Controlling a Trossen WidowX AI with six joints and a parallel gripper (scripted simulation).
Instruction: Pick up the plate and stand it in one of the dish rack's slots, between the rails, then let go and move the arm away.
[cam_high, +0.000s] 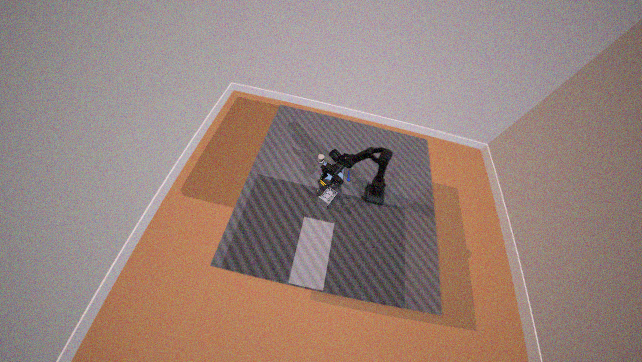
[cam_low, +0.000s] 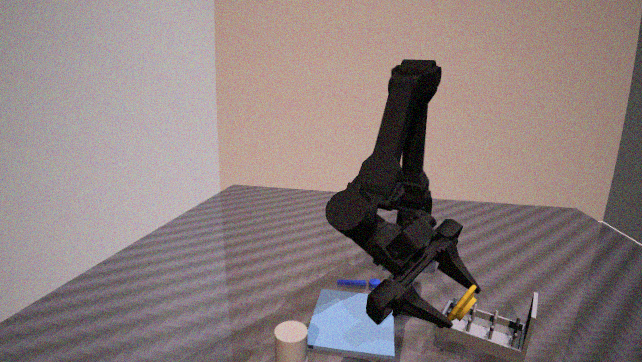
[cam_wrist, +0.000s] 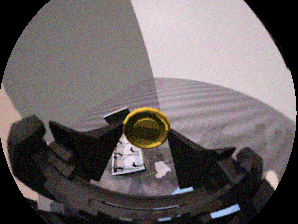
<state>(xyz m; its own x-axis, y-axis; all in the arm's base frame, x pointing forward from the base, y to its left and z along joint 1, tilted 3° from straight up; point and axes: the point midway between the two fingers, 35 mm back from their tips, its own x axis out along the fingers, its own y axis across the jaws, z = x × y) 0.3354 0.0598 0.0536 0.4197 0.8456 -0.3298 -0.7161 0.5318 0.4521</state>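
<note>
The white dish rack is 60 mm below my gripper tip, 60 mm behind it and 40 mm to the left of it. Also, from my gripper tip: small yellow plate (10 mm to the right); small blue bar (160 mm to the right, 160 mm behind, 80 mm below); light blue flat pad (160 mm to the right, 80 mm below, 40 mm behind).
</note>
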